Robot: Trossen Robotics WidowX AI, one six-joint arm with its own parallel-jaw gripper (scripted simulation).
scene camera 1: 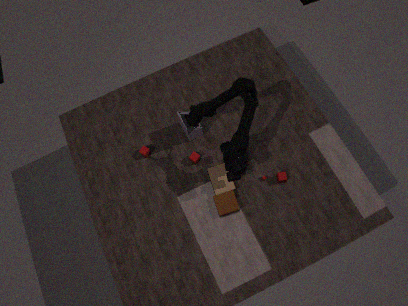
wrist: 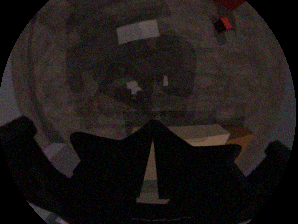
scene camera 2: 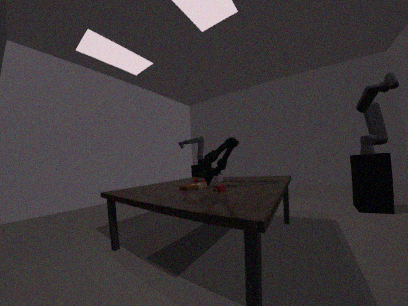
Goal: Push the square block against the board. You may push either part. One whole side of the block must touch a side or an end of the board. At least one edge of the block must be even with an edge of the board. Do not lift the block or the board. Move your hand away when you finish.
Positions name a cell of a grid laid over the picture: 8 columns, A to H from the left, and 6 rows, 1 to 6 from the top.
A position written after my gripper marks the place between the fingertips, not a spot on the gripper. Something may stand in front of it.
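The wrist view gives me a tan board (wrist: F4), and my gripper (wrist: E4) is in there with it.
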